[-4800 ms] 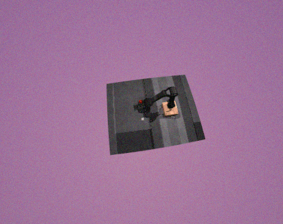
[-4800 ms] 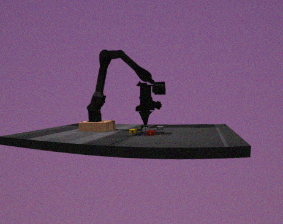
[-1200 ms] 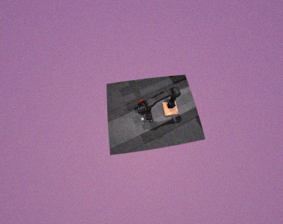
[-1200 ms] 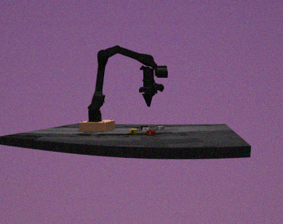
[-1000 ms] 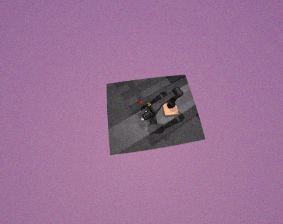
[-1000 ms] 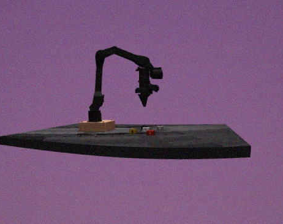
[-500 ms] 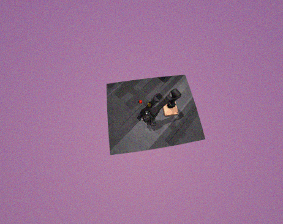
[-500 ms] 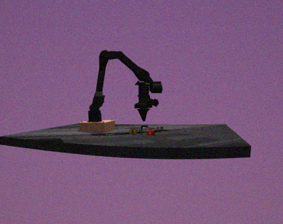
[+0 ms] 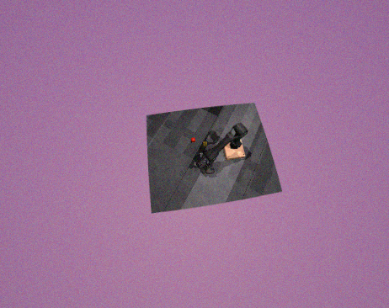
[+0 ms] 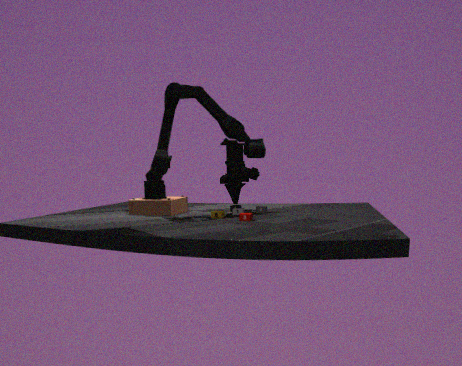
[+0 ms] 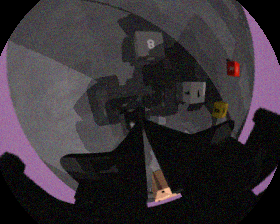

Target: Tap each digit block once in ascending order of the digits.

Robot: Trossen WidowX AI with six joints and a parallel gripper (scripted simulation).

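The black block lies 10 mm to the left of my gripper tip and 10 mm below it. The rest, counted from my gripper tip: yellow block: 10 mm ahead, 190 mm to the right, 10 mm below; then grey block: 90 mm ahead, 10 mm to the right, 10 mm below; then white block: 40 mm ahead, 90 mm to the right, 10 mm below.
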